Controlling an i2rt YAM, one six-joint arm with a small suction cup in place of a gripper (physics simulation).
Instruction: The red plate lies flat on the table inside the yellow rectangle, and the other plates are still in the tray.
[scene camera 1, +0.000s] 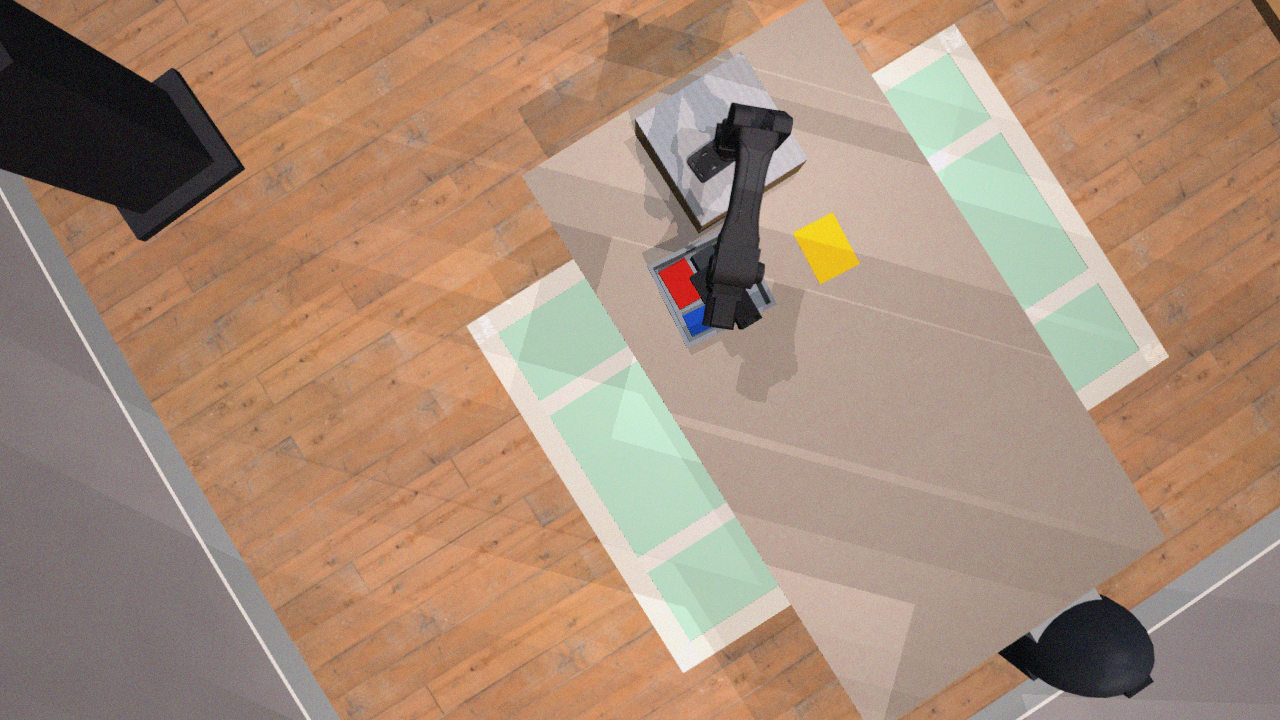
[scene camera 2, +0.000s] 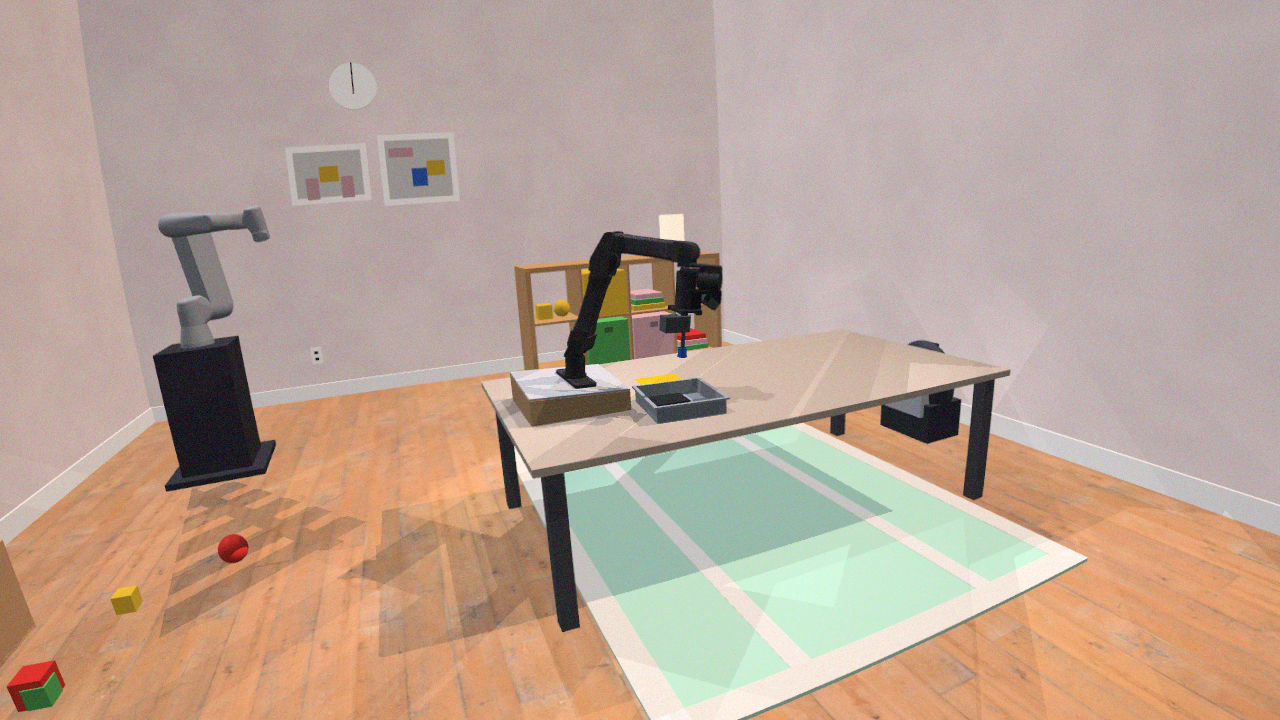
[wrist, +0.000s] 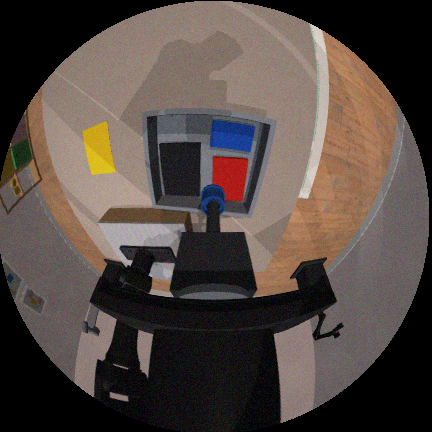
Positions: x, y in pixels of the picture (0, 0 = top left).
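I find my suction cup in scene camera 1 (700, 260), in scene camera 2 (672, 323) and also in the wrist view (211, 190). A red plate is visible to me in scene camera 1 and in the wrist view, while scene camera 2 does not show the red plate, hidden there by a grey tray. On the red plate, (wrist: 228, 172) and (scene camera 1: 686, 289) are the same spot. As for the grey tray, I see it in scene camera 1 (687, 252), in scene camera 2 and in the wrist view. On the grey tray, (scene camera 2: 705, 400) and (wrist: 266, 156) are the same spot.
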